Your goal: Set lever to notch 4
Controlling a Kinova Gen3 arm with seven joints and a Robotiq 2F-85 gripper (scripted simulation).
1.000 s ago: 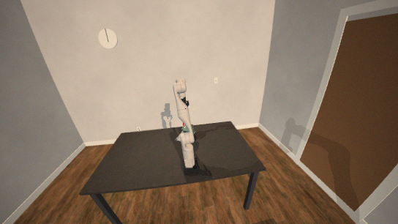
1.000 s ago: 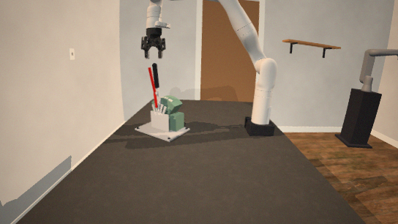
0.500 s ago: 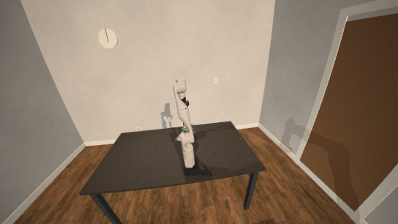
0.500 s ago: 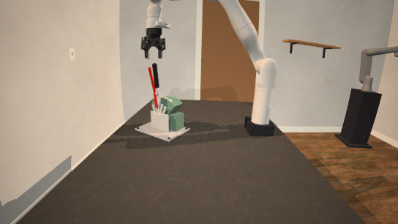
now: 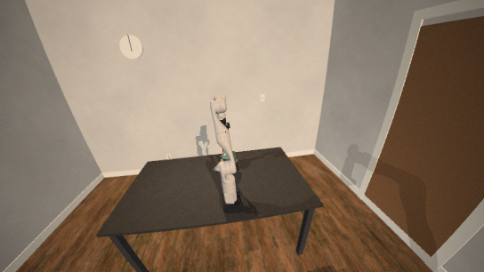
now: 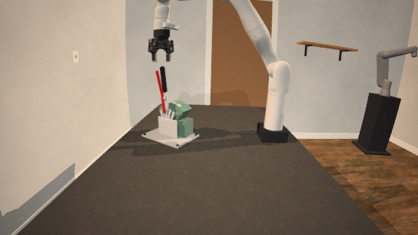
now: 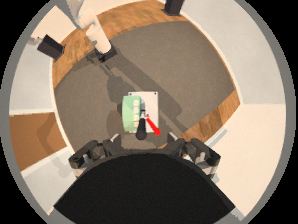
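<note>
My gripper is now 10 mm past the red bar, 20 mm to the right of it and 170 mm above it.
</note>
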